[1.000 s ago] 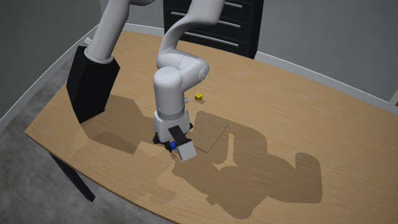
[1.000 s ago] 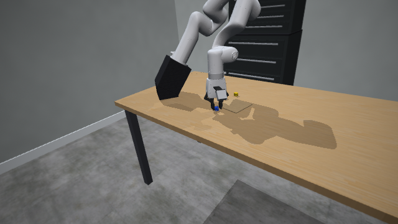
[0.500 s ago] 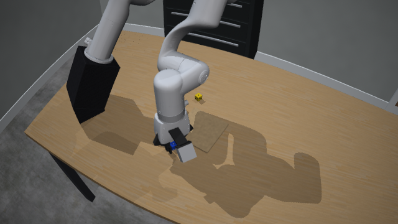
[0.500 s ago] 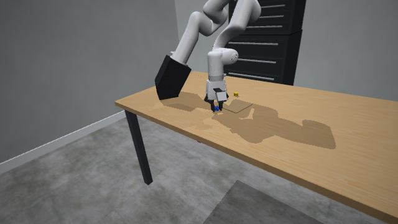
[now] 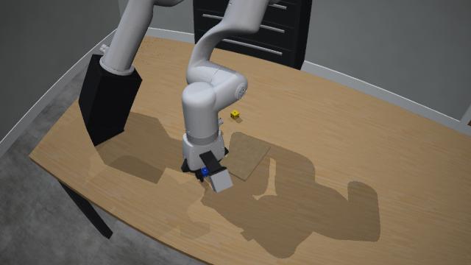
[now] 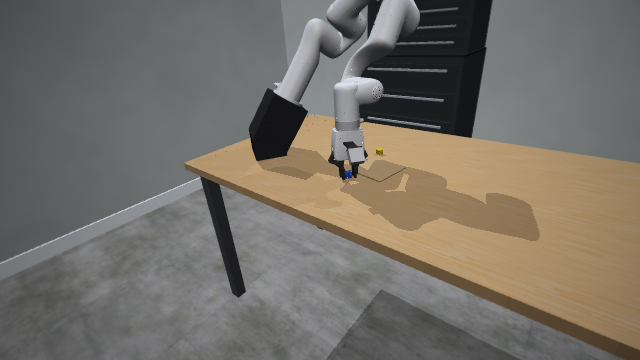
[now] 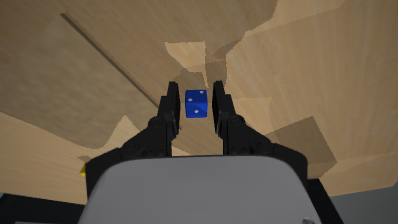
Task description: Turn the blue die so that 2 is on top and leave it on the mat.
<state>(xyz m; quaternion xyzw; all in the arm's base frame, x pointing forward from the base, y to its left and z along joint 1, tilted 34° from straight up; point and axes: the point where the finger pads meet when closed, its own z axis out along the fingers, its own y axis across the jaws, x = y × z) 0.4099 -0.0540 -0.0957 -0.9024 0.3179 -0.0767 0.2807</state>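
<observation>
Right now the blue die is 10 mm below my hand and 10 mm behind it. Also, from my hand: white die (160 mm to the left, 50 mm behind, 10 mm below); then yellow die (230 mm to the left, 30 mm behind, 10 mm below); then mat (110 mm to the left, 40 mm ahead, 20 mm below).
</observation>
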